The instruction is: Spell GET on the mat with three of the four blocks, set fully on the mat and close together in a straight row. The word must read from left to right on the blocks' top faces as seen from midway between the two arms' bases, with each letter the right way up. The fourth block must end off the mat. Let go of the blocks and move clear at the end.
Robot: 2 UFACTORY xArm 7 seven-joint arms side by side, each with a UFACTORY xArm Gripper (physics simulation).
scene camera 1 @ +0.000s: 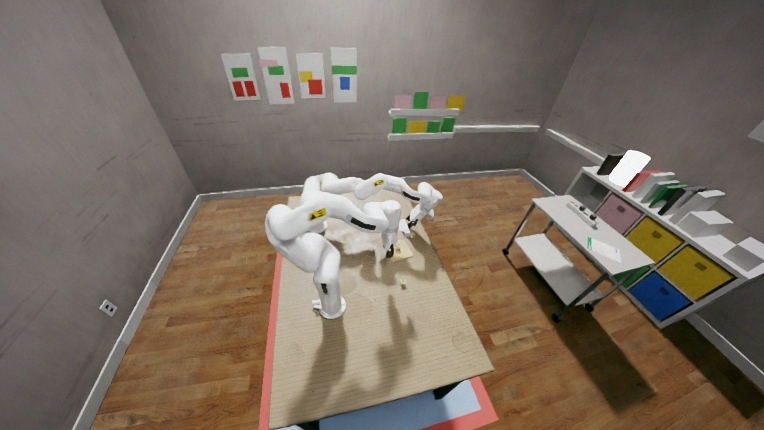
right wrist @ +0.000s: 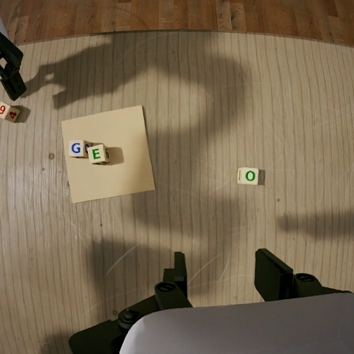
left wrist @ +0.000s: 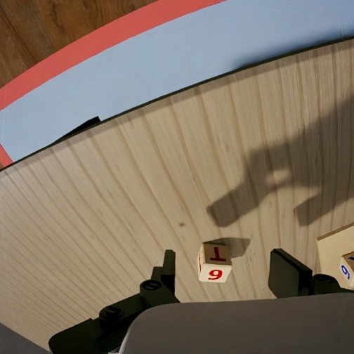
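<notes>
In the right wrist view the G block (right wrist: 77, 148) stands left of the E block (right wrist: 97, 154) on the mat (right wrist: 132, 130) (left wrist: 327, 250); they look close, E slightly lower, with both letters upright. The O block (right wrist: 248, 176) (scene camera 1: 403, 283) lies off the mat to the right. The fourth block (left wrist: 215, 262) (right wrist: 10, 112) lies off the mat to the left; its red 9 seems to face up, with a red T on a side face. My left gripper (left wrist: 222, 268) (scene camera 1: 410, 221) is open and tilted near this block, not holding it. My right gripper (right wrist: 219, 269) (scene camera 1: 389, 251) is open above the table.
The table edge (left wrist: 200, 86) runs across the left wrist view, with a blue and red floor mat below. My left fingers show at the upper left of the right wrist view. A trolley (scene camera 1: 624, 270) and a shelf unit stand right of the table in scene camera 1.
</notes>
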